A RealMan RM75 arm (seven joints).
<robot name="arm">
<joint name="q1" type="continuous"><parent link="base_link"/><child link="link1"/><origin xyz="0 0 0.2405"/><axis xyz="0 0 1"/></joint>
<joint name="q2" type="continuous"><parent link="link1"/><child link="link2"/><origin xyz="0 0 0"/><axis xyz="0 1 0"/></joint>
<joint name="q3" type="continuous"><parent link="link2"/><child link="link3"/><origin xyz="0 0 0.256"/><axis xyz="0 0 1"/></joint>
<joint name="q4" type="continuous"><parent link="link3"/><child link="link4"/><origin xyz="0 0 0"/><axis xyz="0 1 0"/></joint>
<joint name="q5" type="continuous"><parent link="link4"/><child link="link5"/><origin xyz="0 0 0.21"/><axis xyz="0 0 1"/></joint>
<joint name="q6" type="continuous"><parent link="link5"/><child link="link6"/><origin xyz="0 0 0"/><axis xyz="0 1 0"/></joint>
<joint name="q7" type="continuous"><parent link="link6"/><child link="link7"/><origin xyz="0 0 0.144"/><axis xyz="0 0 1"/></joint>
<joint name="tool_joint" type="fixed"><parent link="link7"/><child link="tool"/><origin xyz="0 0 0"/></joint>
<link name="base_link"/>
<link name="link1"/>
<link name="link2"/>
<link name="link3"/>
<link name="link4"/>
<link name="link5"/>
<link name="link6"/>
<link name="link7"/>
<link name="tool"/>
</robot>
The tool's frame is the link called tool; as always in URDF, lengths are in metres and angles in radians. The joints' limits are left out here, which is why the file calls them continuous.
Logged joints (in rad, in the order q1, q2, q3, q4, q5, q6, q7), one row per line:
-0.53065, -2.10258, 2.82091, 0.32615, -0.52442, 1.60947, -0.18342
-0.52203, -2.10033, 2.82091, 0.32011, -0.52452, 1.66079, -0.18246
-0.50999, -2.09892, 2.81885, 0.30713, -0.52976, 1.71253, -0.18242
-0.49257, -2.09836, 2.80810, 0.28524, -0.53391, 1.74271, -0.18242
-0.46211, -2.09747, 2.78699, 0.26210, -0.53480, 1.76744, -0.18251
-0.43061, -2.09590, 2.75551, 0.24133, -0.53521, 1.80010, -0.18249
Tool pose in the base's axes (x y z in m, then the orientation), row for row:
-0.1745, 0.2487, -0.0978, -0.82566, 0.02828, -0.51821, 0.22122
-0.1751, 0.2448, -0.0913, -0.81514, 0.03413, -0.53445, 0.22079
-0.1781, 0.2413, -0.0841, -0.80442, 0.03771, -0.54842, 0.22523
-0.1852, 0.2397, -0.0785, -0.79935, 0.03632, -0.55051, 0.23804
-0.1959, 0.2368, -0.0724, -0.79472, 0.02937, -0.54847, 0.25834
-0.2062, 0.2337, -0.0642, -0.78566, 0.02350, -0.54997, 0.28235
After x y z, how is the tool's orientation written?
As a quaternion, x y z w.
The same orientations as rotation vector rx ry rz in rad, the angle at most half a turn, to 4 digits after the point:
-2.2821, 0.0782, -1.4323
-2.2535, 0.0944, -1.4775
-2.2187, 0.1040, -1.5126
-2.1899, 0.0995, -1.5082
-2.1545, 0.0796, -1.4869
-2.1041, 0.0629, -1.4729

